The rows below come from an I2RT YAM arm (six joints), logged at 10 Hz.
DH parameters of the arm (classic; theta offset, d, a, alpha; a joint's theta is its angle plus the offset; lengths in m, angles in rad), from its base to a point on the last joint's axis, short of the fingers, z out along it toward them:
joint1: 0 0.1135 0.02 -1.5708
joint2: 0 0 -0.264 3.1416
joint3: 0.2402 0 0.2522 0
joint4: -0.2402 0 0.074 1.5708
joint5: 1.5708 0 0 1.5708
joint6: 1.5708 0.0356 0 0
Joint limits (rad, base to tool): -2.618..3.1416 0..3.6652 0..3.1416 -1.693..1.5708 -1.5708..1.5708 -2.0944..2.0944
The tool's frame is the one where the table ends.
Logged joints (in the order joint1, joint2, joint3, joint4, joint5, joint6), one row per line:
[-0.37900 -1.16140 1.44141 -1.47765 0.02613 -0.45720]
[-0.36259 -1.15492 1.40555 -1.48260 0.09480 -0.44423]
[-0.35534 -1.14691 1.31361 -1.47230 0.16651 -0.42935]
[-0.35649 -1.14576 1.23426 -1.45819 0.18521 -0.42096]
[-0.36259 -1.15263 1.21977 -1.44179 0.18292 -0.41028]
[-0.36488 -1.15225 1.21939 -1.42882 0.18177 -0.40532]
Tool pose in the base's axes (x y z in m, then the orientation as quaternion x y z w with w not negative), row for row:
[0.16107 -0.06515 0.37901 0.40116 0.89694 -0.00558 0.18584]
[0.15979 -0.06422 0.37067 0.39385 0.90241 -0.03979 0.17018]
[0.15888 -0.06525 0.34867 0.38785 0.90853 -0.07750 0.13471]
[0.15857 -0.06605 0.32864 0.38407 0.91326 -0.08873 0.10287]
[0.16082 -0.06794 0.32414 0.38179 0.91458 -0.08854 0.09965]
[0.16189 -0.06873 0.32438 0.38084 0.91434 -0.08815 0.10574]
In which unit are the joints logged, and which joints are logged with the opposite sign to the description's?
The joints are logged in radians. Opposite sign: joint2, joint6.
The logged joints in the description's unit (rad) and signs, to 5 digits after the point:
[-0.37900 1.16140 1.44141 -1.47765 0.02613 0.45720]
[-0.36259 1.15492 1.40555 -1.48260 0.09480 0.44423]
[-0.35534 1.14691 1.31361 -1.47230 0.16651 0.42935]
[-0.35649 1.14576 1.23426 -1.45819 0.18521 0.42096]
[-0.36259 1.15263 1.21977 -1.44179 0.18292 0.41028]
[-0.36488 1.15225 1.21939 -1.42882 0.18177 0.40532]

